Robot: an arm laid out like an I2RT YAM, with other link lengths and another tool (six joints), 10 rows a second.
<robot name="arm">
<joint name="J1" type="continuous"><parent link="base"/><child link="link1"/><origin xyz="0 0 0.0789"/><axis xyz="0 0 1"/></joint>
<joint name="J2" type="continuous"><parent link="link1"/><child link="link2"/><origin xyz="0.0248 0.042 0.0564"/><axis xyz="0 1 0"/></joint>
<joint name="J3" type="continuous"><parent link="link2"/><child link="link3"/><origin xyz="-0.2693 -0.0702 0"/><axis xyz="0 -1 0"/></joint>
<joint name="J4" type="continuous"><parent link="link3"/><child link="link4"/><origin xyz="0.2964 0.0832 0.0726"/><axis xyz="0 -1 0"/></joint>
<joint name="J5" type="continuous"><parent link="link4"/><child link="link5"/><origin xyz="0.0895 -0.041 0.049"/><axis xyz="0 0 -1"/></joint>
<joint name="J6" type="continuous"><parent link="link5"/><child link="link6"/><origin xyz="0.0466 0 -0.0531"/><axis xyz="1 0 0"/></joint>
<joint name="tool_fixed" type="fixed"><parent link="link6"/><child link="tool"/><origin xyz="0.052 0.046 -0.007" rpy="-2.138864 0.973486 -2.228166"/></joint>
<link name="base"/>
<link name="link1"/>
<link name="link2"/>
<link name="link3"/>
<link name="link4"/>
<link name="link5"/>
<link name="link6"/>
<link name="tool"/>
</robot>
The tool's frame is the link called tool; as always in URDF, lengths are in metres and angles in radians. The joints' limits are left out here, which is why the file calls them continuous.
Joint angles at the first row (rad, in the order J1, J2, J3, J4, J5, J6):
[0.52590, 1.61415, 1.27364, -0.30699, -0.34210, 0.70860]
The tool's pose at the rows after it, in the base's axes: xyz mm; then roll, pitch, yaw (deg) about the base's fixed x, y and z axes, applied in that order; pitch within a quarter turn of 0, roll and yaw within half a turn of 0:
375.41, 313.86, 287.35, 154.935, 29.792, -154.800
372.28, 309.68, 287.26, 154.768, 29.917, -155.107
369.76, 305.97, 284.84, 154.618, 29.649, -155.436
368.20, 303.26, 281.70, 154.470, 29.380, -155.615
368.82, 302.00, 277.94, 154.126, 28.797, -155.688
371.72, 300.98, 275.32, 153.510, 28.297, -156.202
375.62, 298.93, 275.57, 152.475, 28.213, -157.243
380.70, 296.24, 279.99, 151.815, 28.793, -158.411
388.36, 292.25, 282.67, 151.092, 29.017, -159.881
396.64, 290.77, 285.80, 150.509, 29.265, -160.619
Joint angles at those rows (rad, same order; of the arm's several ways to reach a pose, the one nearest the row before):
[0.52303, 1.59465, 1.25054, -0.30269, -0.34325, 0.70791]
[0.51847, 1.57499, 1.22852, -0.29742, -0.34518, 0.70948]
[0.51416, 1.56073, 1.20769, -0.29452, -0.34668, 0.71182]
[0.51027, 1.55258, 1.19077, -0.28992, -0.34989, 0.71274]
[0.50592, 1.55687, 1.18573, -0.28987, -0.35835, 0.71397]
[0.50010, 1.56636, 1.18730, -0.28730, -0.36616, 0.72120]
[0.49157, 1.57202, 1.18882, -0.27805, -0.37515, 0.73543]
[0.48187, 1.57420, 1.19720, -0.26908, -0.37654, 0.74655]
[0.46734, 1.58379, 1.20968, -0.26233, -0.37883, 0.75888]
[0.45594, 1.60333, 1.23494, -0.26083, -0.38655, 0.76390]

